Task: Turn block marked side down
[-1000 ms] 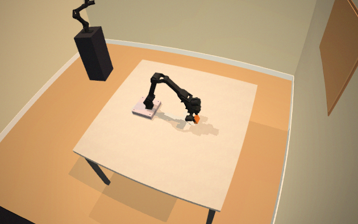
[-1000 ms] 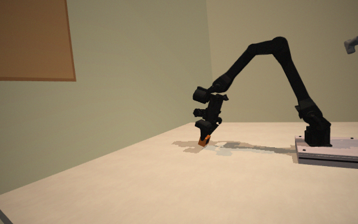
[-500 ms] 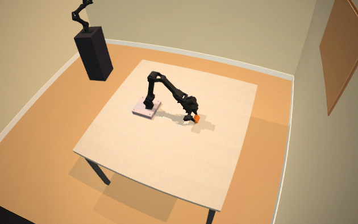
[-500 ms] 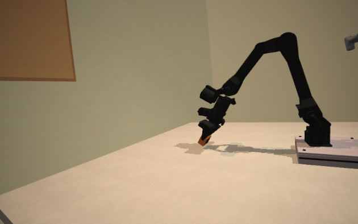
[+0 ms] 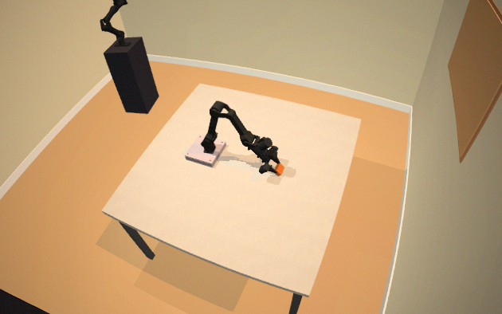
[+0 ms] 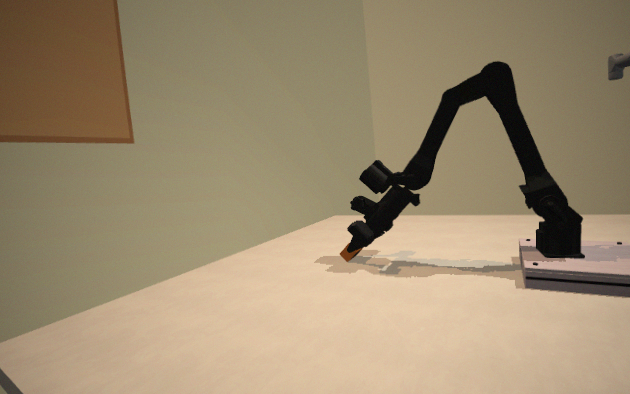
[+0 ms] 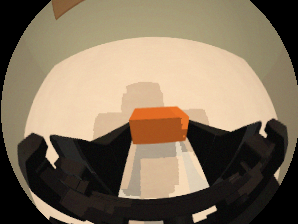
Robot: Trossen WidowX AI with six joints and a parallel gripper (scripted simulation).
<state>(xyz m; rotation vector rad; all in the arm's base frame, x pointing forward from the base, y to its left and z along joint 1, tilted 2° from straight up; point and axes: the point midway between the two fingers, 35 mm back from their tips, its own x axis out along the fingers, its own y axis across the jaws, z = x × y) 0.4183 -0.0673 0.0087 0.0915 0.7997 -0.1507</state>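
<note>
The orange block lies 10 mm below my gripper tip.
</note>
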